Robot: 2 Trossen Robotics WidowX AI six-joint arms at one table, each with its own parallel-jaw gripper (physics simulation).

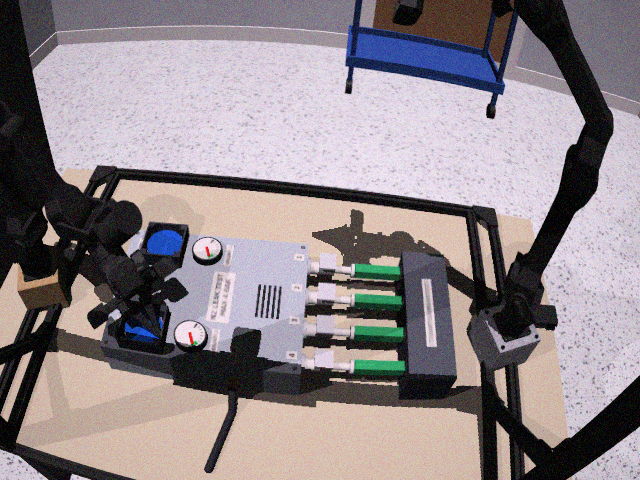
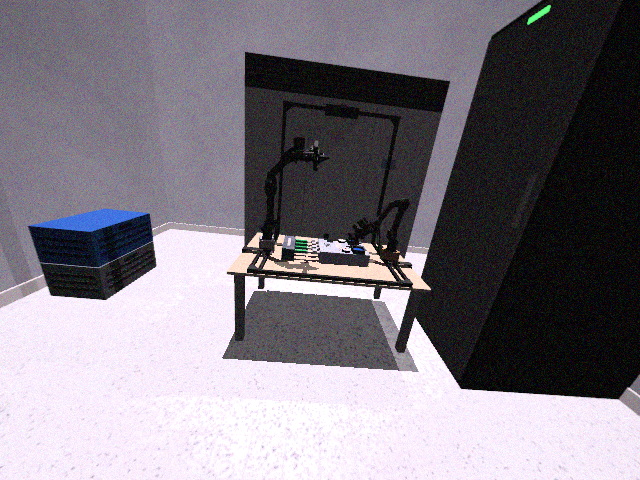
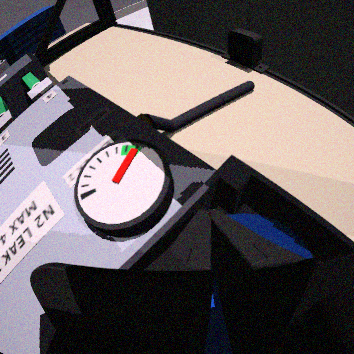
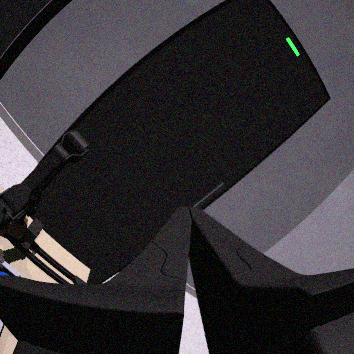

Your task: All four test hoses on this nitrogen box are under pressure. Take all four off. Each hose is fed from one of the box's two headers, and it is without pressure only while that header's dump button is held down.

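Where they show: left gripper, fingertip midpoint: (image 1: 159, 335) (image 3: 206, 218); right gripper, fingertip midpoint: (image 2: 329, 157) (image 4: 186, 216); left arm's base at its link origin: (image 1: 37, 267) (image 2: 390, 250); right arm's base at its link origin: (image 1: 511, 324) (image 2: 267, 238).
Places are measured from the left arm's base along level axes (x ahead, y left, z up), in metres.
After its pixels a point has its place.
The light grey nitrogen box (image 1: 245, 258) @[z -0.004, x 0.433, y -0.092 m] (image 2: 343, 257) @[z -0.035, x 0.404, y -0.028 m] (image 3: 30, 160) @[z -0.004, x 0.396, y -0.233 m] lies on the table. Green test hoses 1 (image 1: 377, 272) @[z -0.020, x 0.658, y -0.180 m], 2 (image 1: 378, 301) @[z -0.019, x 0.631, y -0.243 m], 3 (image 1: 378, 334) @[z -0.019, x 0.603, y -0.308 m] and 4 (image 1: 378, 367) @[z -0.019, x 0.576, y -0.370 m] line up with white couplings at its right side. Two blue dump buttons, upper (image 1: 164, 242) @[z 0.012, x 0.290, y -0.025 m] and lower (image 1: 130, 333) @[z 0.009, x 0.189, y -0.210 m] (image 3: 270, 235) @[z 0.009, x 0.210, y -0.231 m], sit in dark square guards. My left gripper (image 1: 156, 334) @[z 0.013, x 0.241, y -0.229 m] (image 3: 206, 218) @[z 0.013, x 0.241, y -0.229 m] is shut, its tips inside the lower guard over the button; whether it is pressed I cannot tell. The upper gauge (image 1: 207, 250) @[z 0.012, x 0.367, y -0.068 m] and lower gauge (image 1: 190, 335) @[z 0.013, x 0.294, y -0.241 m] (image 3: 110, 200) @[z 0.011, x 0.291, y -0.223 m] have needles at green. My right gripper (image 2: 326, 158) @[z 0.600, x 0.539, y -0.148 m] (image 4: 186, 216) @[z 0.600, x 0.539, y -0.148 m] is shut, high above the table.
A dark grey block (image 1: 442, 335) @[z -0.004, x 0.702, y -0.359 m] stands at the hoses' right ends. A black supply hose (image 1: 222, 431) @[z -0.070, x 0.298, y -0.390 m] (image 3: 212, 106) @[z -0.074, x 0.288, y -0.393 m] leaves the box's near side. Black frame rails (image 1: 289, 187) @[z -0.064, x 0.594, y 0.131 m] border the table. A blue trolley (image 1: 423, 57) stands behind. Shadow covers part of the box's near edge.
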